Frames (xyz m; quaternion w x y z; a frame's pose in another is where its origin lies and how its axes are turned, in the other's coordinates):
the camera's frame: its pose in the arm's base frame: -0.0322 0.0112 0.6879 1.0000 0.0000 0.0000 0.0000
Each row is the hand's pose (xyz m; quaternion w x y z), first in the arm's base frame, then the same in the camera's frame.
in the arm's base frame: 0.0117 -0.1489 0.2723 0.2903 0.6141 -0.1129 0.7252
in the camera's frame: 0.0439 -0.1601 -0.4156 0.2903 0.6141 -0.1129 0.7252
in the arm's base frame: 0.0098 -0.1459 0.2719 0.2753 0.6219 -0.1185 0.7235
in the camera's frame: 0.0420 -0.1571 -0.4160 0.2753 0.6219 -0.1185 0.7235
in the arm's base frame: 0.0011 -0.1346 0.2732 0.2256 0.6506 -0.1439 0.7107
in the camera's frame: 0.0333 -0.1458 -0.4147 0.2256 0.6506 -0.1439 0.7107
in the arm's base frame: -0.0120 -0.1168 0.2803 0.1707 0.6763 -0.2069 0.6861
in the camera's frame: 0.0202 -0.1280 -0.4076 0.1707 0.6763 -0.2069 0.6861
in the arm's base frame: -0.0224 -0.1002 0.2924 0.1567 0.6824 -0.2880 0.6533
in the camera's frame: 0.0098 -0.1114 -0.3955 0.1567 0.6824 -0.2880 0.6533
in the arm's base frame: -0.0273 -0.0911 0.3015 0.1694 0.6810 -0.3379 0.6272
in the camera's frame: 0.0049 -0.1023 -0.3864 0.1694 0.6810 -0.3379 0.6272
